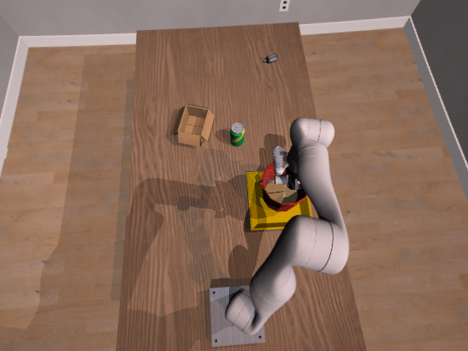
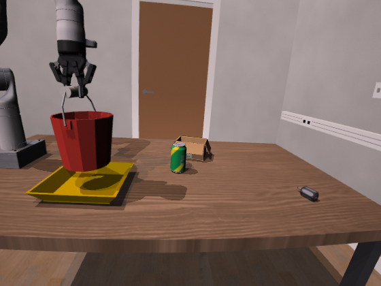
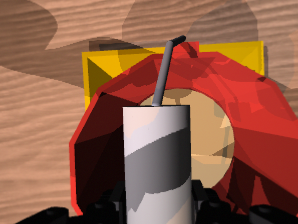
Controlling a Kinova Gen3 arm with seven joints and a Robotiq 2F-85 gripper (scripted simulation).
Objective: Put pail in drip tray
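Now: the pail handle 10 mm ahead of my hand and 30 mm below it. The rest, counted from my hand: yellow drip tray: 20 mm ahead, 310 mm below; cardboard box: 400 mm ahead, 360 mm to the left, 280 mm below; red pail: 10 mm ahead, 90 mm below.
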